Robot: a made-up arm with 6 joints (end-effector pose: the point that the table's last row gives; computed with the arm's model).
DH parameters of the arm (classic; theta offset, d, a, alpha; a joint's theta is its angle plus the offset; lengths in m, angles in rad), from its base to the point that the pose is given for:
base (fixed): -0.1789 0 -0.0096 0
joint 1: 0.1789 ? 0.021 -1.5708
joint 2: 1.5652 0 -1.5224 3.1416
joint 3: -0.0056 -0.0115 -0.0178 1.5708
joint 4: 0 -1.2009 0.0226 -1.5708
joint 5: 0 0.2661 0.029 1.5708
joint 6: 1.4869 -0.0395 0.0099 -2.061
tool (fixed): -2.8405 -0.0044 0 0
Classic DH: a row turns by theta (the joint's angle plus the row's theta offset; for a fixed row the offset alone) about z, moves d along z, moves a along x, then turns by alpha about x.
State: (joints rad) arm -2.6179 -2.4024 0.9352 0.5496 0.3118 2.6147
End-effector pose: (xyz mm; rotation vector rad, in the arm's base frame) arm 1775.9 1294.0 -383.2 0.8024 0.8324 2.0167
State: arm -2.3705 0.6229 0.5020 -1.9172 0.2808 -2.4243
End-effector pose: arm -1428.7 -1570.7 1999.5 1.6338 1.2242 -0.7608
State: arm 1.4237 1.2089 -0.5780 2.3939 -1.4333 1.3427
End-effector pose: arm 33.1 1441.9 450.8 2.2339 -0.6865 1.7399
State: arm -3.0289 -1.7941 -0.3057 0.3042 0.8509 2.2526
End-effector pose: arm 1403.8 405.4 2012.5 0.2003 -1.0290 2.1370
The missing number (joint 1, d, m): 1.1151
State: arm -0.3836 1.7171 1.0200 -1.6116 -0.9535 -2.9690
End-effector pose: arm 2155.7 -775.0 -49.9 -0.5648 1.5499 2.0118
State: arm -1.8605 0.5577 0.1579 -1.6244 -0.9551 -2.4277
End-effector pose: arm -439.9 -1780.3 1730.1 0.1075 1.9104 0.3888
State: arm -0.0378 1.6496 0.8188 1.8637 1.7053 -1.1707
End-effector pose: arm 2561.6 11.7 271.2 -0.7130 -0.7209 -2.2954
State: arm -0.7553 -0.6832 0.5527 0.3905 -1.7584 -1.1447
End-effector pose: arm -645.2 251.4 3404.5 0.9401 -1.1110 0.5537
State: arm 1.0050 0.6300 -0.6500 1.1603 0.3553 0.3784
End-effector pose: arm 914.8 1208.4 1229.7 0.8925 -1.8230 -1.7157
